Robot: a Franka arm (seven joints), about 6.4 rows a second.
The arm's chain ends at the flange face. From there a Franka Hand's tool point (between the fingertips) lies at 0.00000 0.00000 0.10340 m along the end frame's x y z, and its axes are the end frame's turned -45 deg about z.
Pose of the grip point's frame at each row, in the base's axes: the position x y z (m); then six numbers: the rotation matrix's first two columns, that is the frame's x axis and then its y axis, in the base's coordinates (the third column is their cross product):
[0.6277, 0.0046, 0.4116, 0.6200, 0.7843, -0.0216, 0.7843, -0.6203, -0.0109]
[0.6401, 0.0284, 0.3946, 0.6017, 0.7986, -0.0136, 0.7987, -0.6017, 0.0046]
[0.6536, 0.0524, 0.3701, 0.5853, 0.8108, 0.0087, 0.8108, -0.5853, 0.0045]
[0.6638, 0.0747, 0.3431, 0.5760, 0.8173, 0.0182, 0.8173, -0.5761, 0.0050]
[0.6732, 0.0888, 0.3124, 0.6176, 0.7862, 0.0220, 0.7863, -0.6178, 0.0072]
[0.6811, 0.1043, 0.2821, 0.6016, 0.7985, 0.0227, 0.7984, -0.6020, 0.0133]
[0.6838, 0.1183, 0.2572, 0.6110, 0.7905, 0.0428, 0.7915, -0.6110, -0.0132]
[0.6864, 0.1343, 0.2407, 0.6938, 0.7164, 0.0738, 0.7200, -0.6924, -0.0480]
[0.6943, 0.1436, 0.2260, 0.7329, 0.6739, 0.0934, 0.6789, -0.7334, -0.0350]
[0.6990, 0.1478, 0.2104, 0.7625, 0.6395, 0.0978, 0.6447, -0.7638, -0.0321]
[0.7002, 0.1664, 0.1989, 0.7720, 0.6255, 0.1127, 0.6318, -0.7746, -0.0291]
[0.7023, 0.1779, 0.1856, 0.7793, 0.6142, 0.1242, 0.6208, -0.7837, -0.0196]
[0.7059, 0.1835, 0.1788, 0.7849, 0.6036, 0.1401, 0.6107, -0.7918, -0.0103]
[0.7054, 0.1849, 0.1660, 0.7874, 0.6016, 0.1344, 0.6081, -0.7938, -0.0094]
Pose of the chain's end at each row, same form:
[0.6300, 0.0057, 0.5150, 0.9930, 0.1160, -0.0230, 0.1162, -0.9932, 0.0076]
[0.6406, 0.0298, 0.4980, 0.9902, 0.1392, -0.0064, 0.1393, -0.9902, 0.0129]
[0.6527, 0.0519, 0.4735, 0.9872, 0.1595, 0.0093, 0.1595, -0.9872, -0.0030]
[0.6623, 0.0735, 0.4465, 0.9852, 0.1706, 0.0164, 0.1706, -0.9853, -0.0093]
[0.6712, 0.0875, 0.4158, 0.9927, 0.1191, 0.0206, 0.1193, -0.9928, -0.0105]
[0.6786, 0.1033, 0.3855, 0.9899, 0.1389, 0.0255, 0.1392, -0.9903, -0.0066]
[0.6822, 0.1140, 0.3605, 0.9917, 0.1269, 0.0209, 0.1276, -0.9910, -0.0396]
[0.6847, 0.1254, 0.3437, 0.9997, 0.0170, 0.0182, 0.0185, -0.9962, -0.0861]
[0.6897, 0.1344, 0.3289, 0.9983, -0.0421, 0.0413, -0.0382, -0.9951, -0.0908]
[0.6934, 0.1387, 0.3133, 0.9950, -0.0879, 0.0465, -0.0833, -0.9923, -0.0919]
[0.6931, 0.1567, 0.3016, 0.9926, -0.1054, 0.0591, -0.0991, -0.9900, -0.1003]
[0.6935, 0.1683, 0.2882, 0.9900, -0.1199, 0.0740, -0.1121, -0.9885, -0.1017]
[0.6951, 0.1738, 0.2812, 0.9868, -0.1331, 0.0918, -0.1232, -0.9867, -0.1063]
[0.6950, 0.1757, 0.2685, 0.9868, -0.1359, 0.0884, -0.1268, -0.9867, -0.1017]

